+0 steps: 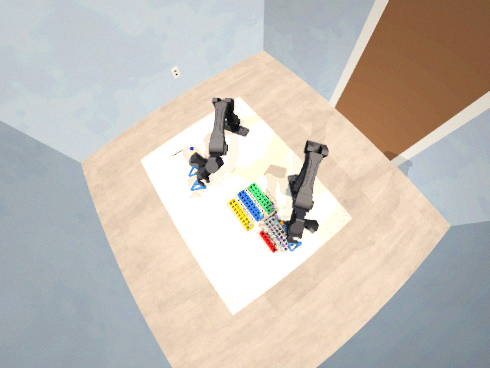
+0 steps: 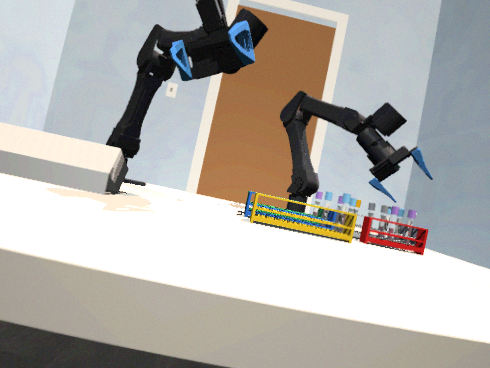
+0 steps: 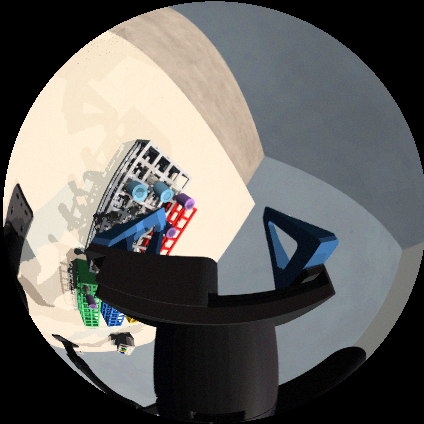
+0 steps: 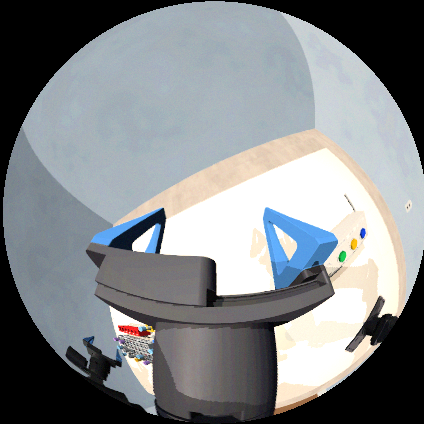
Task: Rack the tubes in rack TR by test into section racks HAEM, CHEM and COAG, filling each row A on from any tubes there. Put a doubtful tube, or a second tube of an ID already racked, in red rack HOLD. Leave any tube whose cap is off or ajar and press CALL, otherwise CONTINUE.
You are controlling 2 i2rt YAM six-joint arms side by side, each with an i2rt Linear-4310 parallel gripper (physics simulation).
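Seen in the pictures: left gripper, between the fingertips: (image 1: 289, 244) (image 2: 413, 190) (image 3: 214, 212) (image 4: 104, 342); right gripper, between the fingertips: (image 1: 189, 183) (image 2: 199, 46) (image 4: 213, 212); left arm's base, origin of its link: (image 1: 295, 190); right arm's base, origin of its link: (image 1: 235, 128).
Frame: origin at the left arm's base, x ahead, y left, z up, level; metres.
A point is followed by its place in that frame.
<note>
The grey rack (image 1: 270, 224) {z 0.057, x 0.202, y 0.188 m} (image 3: 145, 159) {z 0.030, x 0.096, y 0.306 m} holds several upright tubes, among them two light-blue-capped tubes (image 3: 139, 191) {z 0.094, x 0.098, y 0.272 m} (image 3: 163, 192) {z 0.094, x 0.116, y 0.293 m} and a purple-capped tube (image 3: 185, 201) {z 0.093, x 0.146, y 0.313 m}. The green rack (image 1: 261, 198) {z 0.029, x 0.224, y 0.024 m} (image 3: 84, 270) {z 0.028, x 0.171, y 0.108 m}, blue rack (image 1: 250, 205) {z 0.057, x 0.296, y 0.062 m} and yellow rack (image 1: 241, 215) {z 0.057, x 0.356, y 0.111 m} (image 2: 300, 225) {z 0.014, x 0.383, y 0.107 m} lie side by side. A purple-capped tube (image 3: 91, 301) {z 0.089, x 0.171, y 0.103 m} stands in the green one. The small red rack (image 1: 268, 241) {z 0.057, x 0.230, y 0.279 m} (image 2: 393, 243) {z 0.012, x 0.243, y 0.281 m} is beside the grey rack. My left gripper (image 2: 413, 190) {z 0.143, x 0.131, y 0.313 m} (image 3: 214, 212) {z 0.143, x 0.131, y 0.313 m} is open and empty, above the grey rack's outer end. My right gripper (image 2: 214, 57) (image 4: 213, 212) {z 0.258, x 0.580, y -0.056 m} is open and empty, high, far from the racks. Labels are unreadable.
A pale button box (image 4: 357, 221) {z 0.083, x 0.645, y -0.348 m} with a green button (image 4: 342, 256) {z 0.070, x 0.569, y -0.289 m}, a yellow button (image 4: 354, 244) {z 0.069, x 0.593, y -0.335 m} and a blue button (image 4: 363, 233) {z 0.068, x 0.618, y -0.379 m} (image 1: 192, 148) {z 0.066, x 0.615, y -0.376 m} stands near my right arm. My left arm (image 1: 305, 185) {z 0.373, x 0.055, y 0.084 m} reaches over the table beside the grey rack.
</note>
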